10 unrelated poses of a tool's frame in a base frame.
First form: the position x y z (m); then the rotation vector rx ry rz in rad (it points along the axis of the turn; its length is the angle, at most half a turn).
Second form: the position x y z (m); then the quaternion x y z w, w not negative. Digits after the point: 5 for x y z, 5 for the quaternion.
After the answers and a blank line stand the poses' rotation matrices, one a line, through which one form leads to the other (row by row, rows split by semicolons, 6 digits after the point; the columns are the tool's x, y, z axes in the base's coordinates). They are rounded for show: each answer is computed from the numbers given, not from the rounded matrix.
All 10 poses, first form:
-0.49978, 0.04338, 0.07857, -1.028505, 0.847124, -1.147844
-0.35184, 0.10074, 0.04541, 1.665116, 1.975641, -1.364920
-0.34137, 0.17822, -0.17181, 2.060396, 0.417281, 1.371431
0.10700, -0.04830, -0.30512, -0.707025, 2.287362, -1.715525
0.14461, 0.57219, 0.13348, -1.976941, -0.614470, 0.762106
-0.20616, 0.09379, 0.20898, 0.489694, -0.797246, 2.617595
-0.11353, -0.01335, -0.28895, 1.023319, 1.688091, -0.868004
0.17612, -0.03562, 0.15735, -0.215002, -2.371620, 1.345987
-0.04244, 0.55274, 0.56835, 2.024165, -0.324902, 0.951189
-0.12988, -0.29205, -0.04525, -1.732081, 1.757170, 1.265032
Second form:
-0.49978, 0.04338, 0.07857, -0.45049, 0.37105, -0.50277, 0.63766
-0.35184, 0.10074, 0.04541, 0.56640, 0.67203, -0.46429, 0.10952
-0.34137, 0.17822, -0.17181, 0.78028, 0.15803, 0.51937, 0.31057
0.10700, -0.04830, -0.30512, -0.23890, 0.77287, -0.57965, 0.09798
0.14461, 0.57219, 0.13348, -0.79988, -0.24862, 0.30835, 0.45090
-0.20616, 0.09379, 0.20898, 0.17329, -0.28212, 0.92629, 0.17992
-0.11353, -0.01335, -0.28895, 0.41813, 0.68975, -0.35466, 0.47289
0.17612, -0.03562, 0.15735, -0.07698, -0.84919, 0.48195, 0.20170
-0.04244, 0.55274, 0.56835, 0.81004, -0.13002, 0.38065, 0.42666
-0.12988, -0.29205, -0.04525, -0.61409, 0.62298, 0.44850, 0.18339

0.219101 0.306874 0.926188; -0.975493 0.088564 0.201421; -0.020216 -0.947621 0.318757
-0.334384 0.862979 -0.378754; 0.659588 -0.072758 -0.748097; -0.673149 -0.499974 -0.544882
0.410574 -0.075986 0.908656; 0.569203 -0.757153 -0.320510; 0.712346 0.648803 -0.267616
-0.866659 -0.255685 0.428400; -0.482856 0.213859 -0.849185; 0.125506 -0.942809 -0.308802
0.686220 0.119657 -0.717485; 0.675793 -0.469765 0.568001; -0.269084 -0.874645 -0.403225
-0.875201 -0.431089 0.219511; 0.235537 -0.776074 -0.585006; 0.422546 -0.460295 0.780758
-0.203084 0.912242 0.355769; 0.241367 0.398768 -0.884718; -0.948946 -0.093801 -0.301168
-0.906784 -0.063666 -0.416760; 0.325162 0.523601 -0.787472; 0.268351 -0.849581 -0.454091
0.676401 -0.535461 0.505730; 0.114176 -0.602106 -0.790210; 0.727630 0.592241 -0.346129
-0.178528 -0.929634 -0.322349; -0.600639 -0.156521 0.784050; -0.779334 0.333590 -0.530431

